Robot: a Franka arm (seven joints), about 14 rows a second.
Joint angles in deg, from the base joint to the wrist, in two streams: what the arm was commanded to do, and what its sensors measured. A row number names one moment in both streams.
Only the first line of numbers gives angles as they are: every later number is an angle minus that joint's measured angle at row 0.
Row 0, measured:
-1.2 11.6 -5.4 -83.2 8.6 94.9 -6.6
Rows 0 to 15, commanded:
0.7 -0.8 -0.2 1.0 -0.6 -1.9 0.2
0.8 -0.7 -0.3 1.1 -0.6 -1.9 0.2
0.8 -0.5 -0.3 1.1 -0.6 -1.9 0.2
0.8 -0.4 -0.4 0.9 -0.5 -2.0 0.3
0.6 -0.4 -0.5 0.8 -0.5 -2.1 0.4
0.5 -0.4 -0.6 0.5 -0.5 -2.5 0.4
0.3 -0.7 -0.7 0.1 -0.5 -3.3 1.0
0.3 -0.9 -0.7 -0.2 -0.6 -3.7 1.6
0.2 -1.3 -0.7 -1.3 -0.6 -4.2 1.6
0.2 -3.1 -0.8 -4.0 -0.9 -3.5 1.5
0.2 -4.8 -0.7 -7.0 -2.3 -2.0 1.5
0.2 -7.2 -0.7 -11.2 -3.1 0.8 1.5
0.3 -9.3 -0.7 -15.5 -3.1 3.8 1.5
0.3 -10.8 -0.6 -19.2 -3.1 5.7 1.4
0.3 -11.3 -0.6 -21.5 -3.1 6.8 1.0
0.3 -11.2 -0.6 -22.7 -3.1 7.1 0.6
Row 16, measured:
0.1 -7.4 -0.7 -15.7 -2.2 4.1 0.7
